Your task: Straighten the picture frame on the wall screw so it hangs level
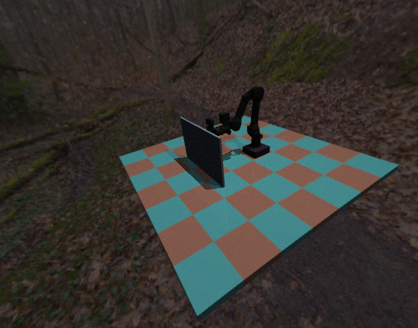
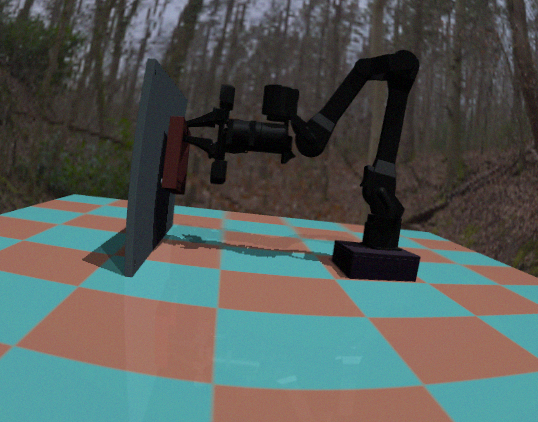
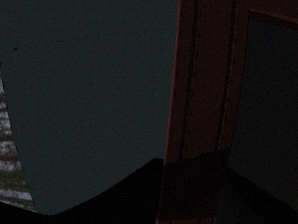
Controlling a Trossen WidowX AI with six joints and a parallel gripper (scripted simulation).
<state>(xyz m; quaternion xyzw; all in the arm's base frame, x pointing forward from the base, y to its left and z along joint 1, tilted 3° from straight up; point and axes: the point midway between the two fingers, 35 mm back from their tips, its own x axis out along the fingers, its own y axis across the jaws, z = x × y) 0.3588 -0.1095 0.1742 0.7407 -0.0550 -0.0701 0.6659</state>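
Right now the dark red picture frame is 50 mm below my gripper tip and 10 mm to the left of it. The rest, counted from my gripper tip: grey wall panel: 60 mm below, 20 mm to the left, 20 mm ahead.
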